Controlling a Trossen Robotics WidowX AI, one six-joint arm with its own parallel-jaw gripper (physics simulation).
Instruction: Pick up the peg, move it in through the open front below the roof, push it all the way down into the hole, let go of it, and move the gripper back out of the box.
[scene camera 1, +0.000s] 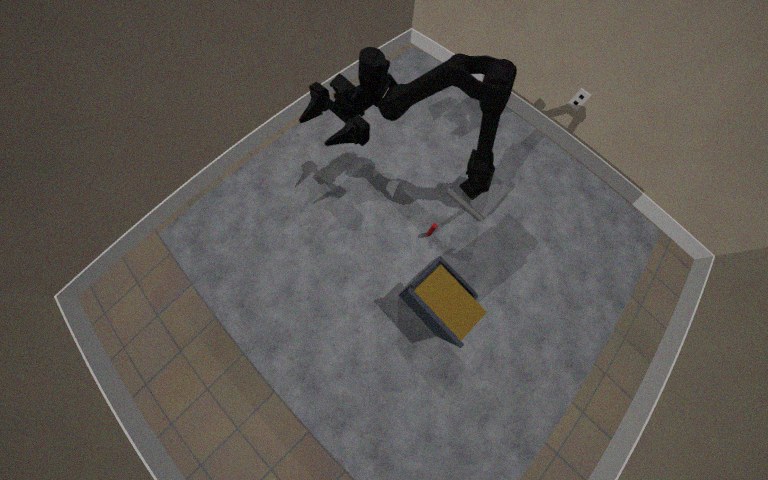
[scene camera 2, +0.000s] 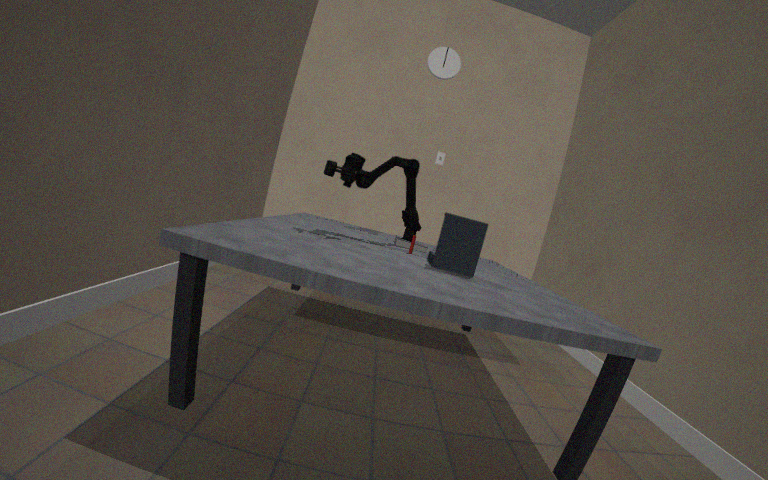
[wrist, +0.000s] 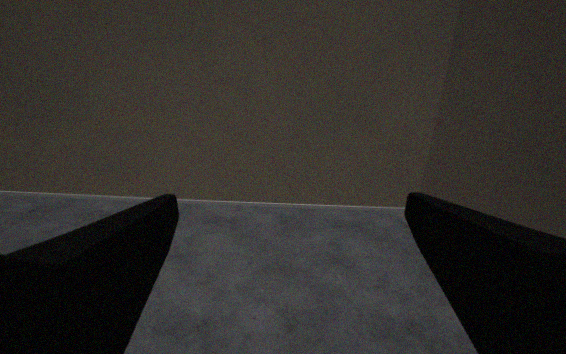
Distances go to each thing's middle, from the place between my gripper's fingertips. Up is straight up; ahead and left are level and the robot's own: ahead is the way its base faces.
Right now the roof (scene camera 1: 460, 312) is 2 cm behind my hand, 49 cm to the left of it and 7 cm below it. Also, from my hand: back wall (scene camera 2: 461, 239) 3 cm ahead, 49 cm to the left, 16 cm below; then box (scene camera 1: 439, 261) 5 cm behind, 48 cm to the left, 16 cm below.
